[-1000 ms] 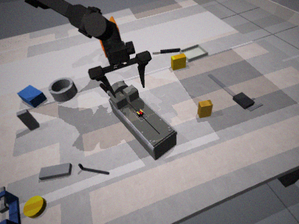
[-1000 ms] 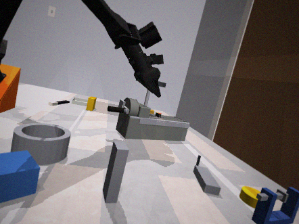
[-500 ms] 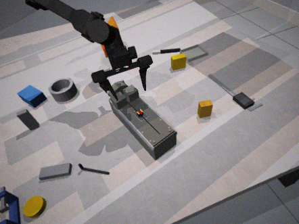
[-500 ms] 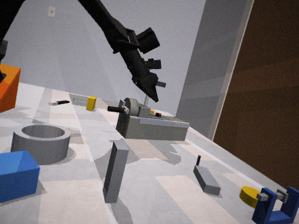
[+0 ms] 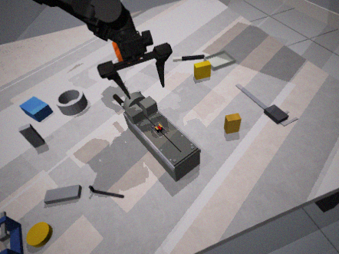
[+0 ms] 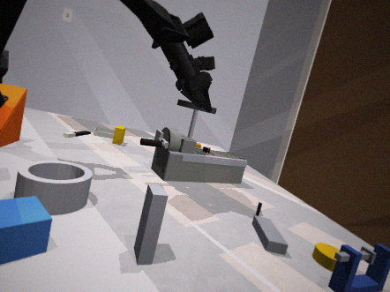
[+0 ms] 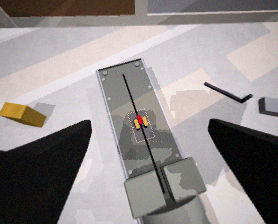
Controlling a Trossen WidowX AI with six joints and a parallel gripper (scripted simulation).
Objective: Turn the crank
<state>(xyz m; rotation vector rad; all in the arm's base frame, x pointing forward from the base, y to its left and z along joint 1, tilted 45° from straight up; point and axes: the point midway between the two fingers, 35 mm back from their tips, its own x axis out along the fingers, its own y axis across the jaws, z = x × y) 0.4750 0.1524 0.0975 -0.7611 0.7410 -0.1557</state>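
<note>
My gripper tip is now 120 mm past the dark crank handle, 90 mm to the left of it and 110 mm above it. Also, from my gripper tip: black hex key: 140 mm ahead, 180 mm to the right, 180 mm below; then yellow disc: 200 mm ahead, 330 mm to the right, 180 mm below; then red pointer: 40 mm ahead, 10 mm to the left, 110 mm below.
</note>
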